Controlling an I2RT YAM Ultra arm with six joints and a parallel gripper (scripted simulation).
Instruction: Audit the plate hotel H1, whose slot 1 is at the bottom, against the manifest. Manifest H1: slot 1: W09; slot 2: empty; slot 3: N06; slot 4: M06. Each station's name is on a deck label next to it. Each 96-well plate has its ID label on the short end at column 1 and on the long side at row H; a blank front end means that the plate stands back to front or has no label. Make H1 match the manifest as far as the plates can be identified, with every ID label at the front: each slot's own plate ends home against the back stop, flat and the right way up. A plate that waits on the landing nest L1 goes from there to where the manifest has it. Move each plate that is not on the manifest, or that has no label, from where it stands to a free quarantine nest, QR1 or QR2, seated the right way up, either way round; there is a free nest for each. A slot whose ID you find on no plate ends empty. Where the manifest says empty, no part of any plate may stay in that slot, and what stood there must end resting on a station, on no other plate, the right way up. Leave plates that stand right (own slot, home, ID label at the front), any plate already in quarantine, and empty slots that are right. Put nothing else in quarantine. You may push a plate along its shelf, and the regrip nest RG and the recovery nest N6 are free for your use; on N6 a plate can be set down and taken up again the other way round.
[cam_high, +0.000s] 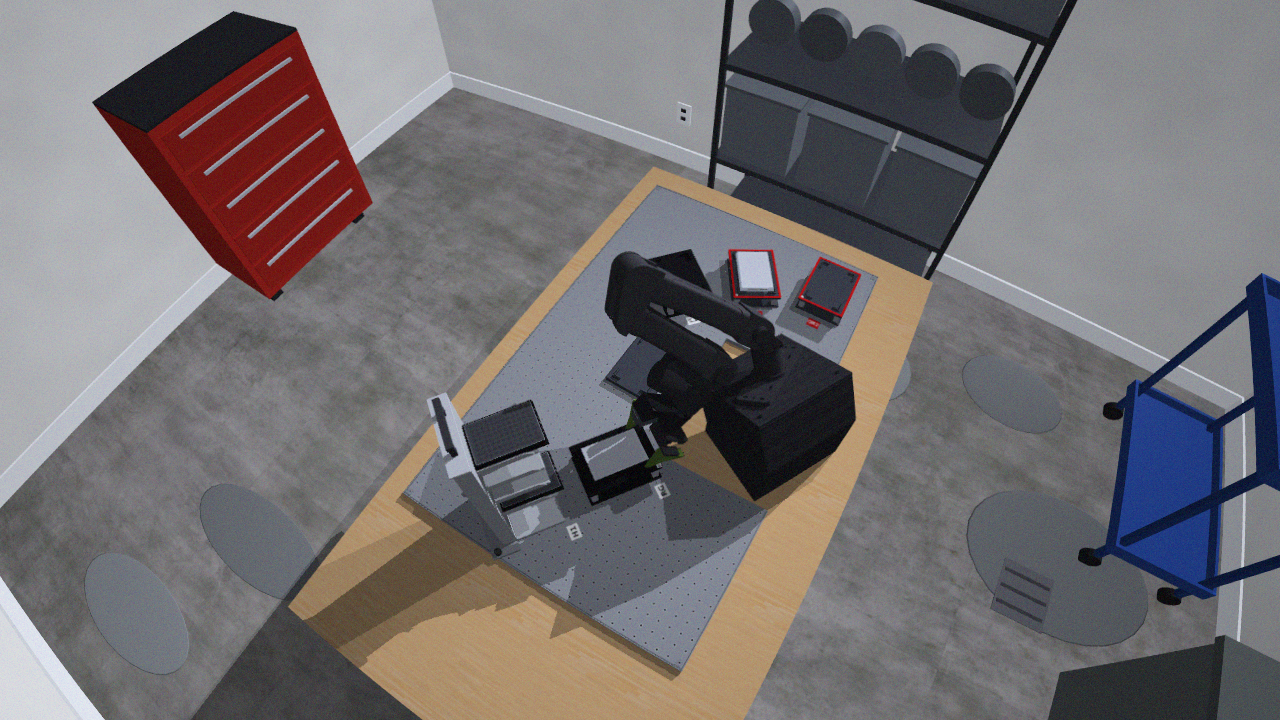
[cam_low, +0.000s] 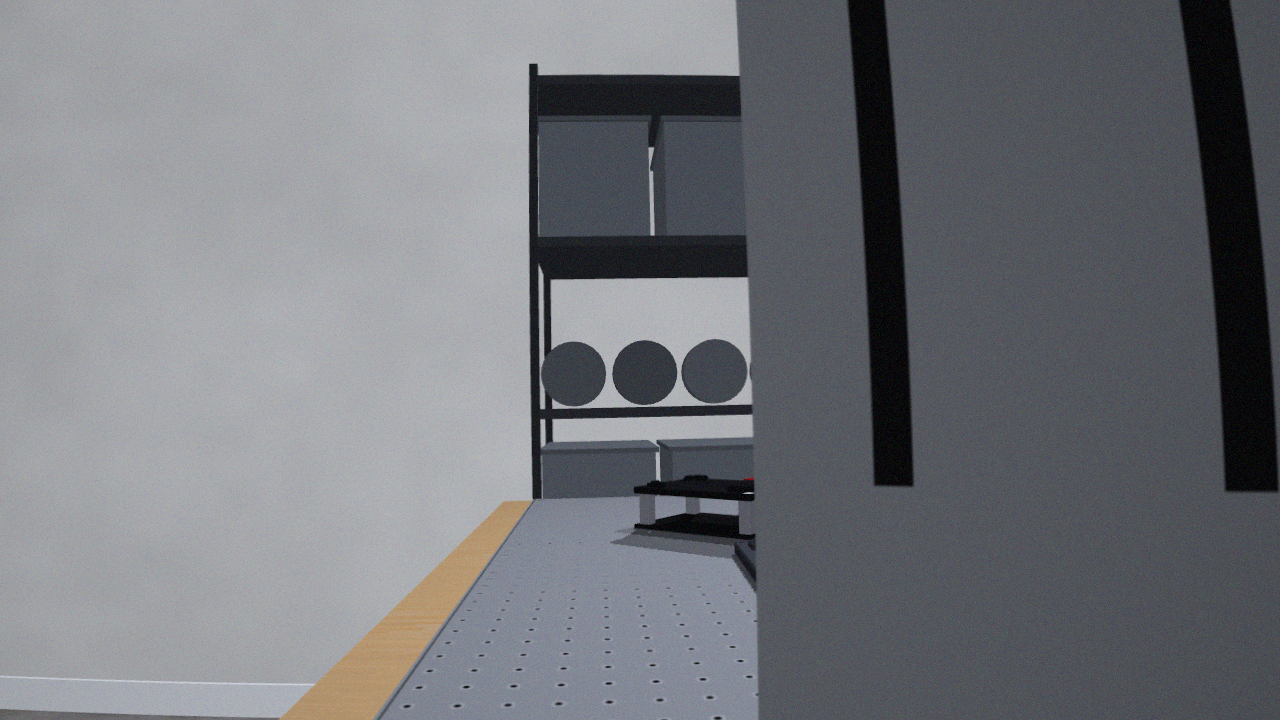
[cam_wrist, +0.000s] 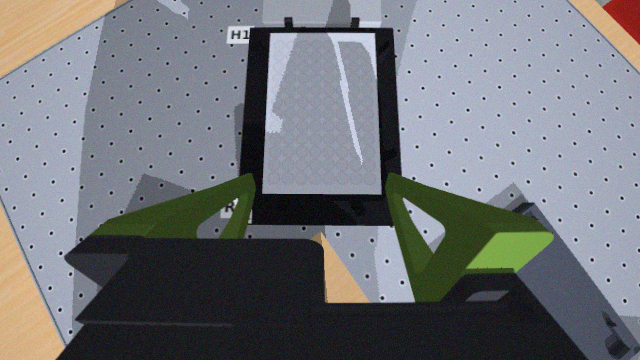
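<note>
The RG deck label is 7 cm behind my hand, 5 cm to the left of it and 7 cm below it. The rest, counted from my hand: white plate (7 cm behind, 57 cm to the right, 2 cm below); then H1 deck label (6 cm ahead, 21 cm to the left, 7 cm below); then grey hotel wall (22 cm ahead, 24 cm to the left, 12 cm above).
</note>
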